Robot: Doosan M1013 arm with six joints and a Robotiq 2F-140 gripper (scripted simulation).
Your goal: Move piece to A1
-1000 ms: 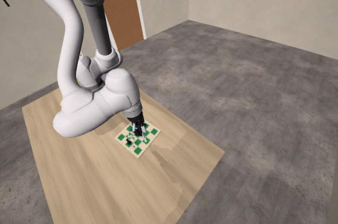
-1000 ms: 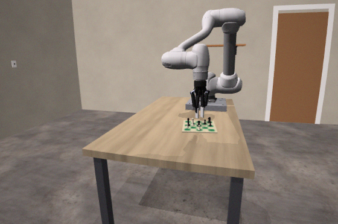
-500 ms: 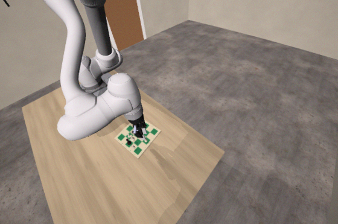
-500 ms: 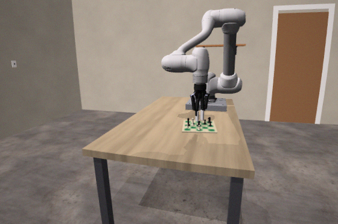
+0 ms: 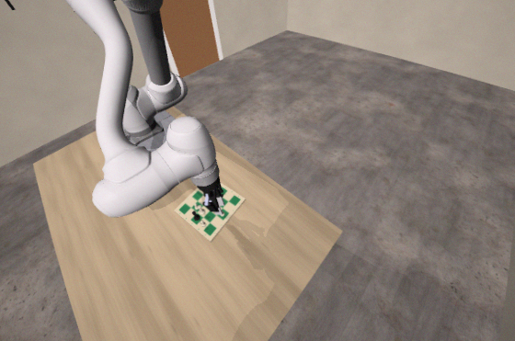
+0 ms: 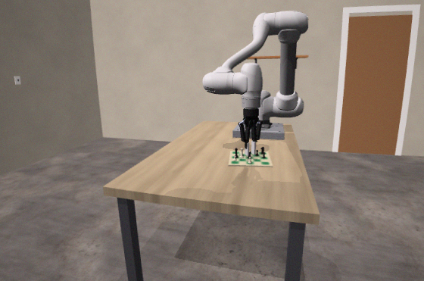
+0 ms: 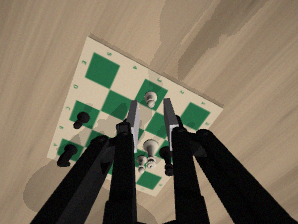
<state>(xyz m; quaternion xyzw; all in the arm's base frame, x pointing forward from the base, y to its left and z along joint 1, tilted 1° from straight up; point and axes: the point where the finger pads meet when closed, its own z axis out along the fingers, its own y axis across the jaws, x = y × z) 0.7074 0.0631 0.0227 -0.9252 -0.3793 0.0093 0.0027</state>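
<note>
Now: hand 7 cm past the tall white piece, 6 cm to the left of it and 5 cm above it. Also, from my hand: green-and-cream chessboard (7 cm behind, 2 cm to the right, 8 cm below).
</note>
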